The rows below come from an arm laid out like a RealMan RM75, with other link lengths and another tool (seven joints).
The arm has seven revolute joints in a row. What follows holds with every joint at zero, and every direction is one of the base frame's. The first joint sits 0.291 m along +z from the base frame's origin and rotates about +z. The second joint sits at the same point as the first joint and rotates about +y. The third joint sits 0.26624 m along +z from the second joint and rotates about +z. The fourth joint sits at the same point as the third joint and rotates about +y. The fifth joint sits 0.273 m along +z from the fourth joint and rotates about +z. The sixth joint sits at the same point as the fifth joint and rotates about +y. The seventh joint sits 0.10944 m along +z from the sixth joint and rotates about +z. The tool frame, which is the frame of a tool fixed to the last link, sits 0.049 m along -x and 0.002 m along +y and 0.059 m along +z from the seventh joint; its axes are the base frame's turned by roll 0.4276, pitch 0 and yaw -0.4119 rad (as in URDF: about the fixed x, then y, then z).
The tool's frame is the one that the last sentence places.
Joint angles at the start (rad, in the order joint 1, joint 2, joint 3, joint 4, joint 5, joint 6, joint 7):
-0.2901 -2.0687 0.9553 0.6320 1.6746 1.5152 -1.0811
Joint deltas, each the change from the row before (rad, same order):
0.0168 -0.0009 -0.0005 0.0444 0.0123 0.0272 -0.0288
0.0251 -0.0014 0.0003 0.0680 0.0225 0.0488 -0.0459
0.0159 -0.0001 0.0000 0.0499 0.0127 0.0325 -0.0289
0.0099 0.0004 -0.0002 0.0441 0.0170 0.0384 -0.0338
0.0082 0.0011 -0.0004 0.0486 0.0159 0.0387 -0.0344
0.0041 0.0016 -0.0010 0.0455 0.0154 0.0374 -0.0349
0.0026 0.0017 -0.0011 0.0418 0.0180 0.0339 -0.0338
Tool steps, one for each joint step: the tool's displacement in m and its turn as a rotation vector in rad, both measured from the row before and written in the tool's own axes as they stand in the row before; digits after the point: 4 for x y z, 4 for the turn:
0.0042 0.0007 -0.0069 -0.0129 -0.0066 0.0052
0.0054 0.0029 -0.0115 -0.0268 -0.0181 0.0092
0.0052 0.0016 -0.0080 -0.0159 -0.0101 0.0123
0.0047 0.0033 -0.0073 -0.0244 -0.0190 0.0092
0.0063 0.0031 -0.0075 -0.0229 -0.0191 0.0142
0.0067 0.0032 -0.0068 -0.0221 -0.0210 0.0140
0.0055 0.0029 -0.0066 -0.0180 -0.0255 0.0132

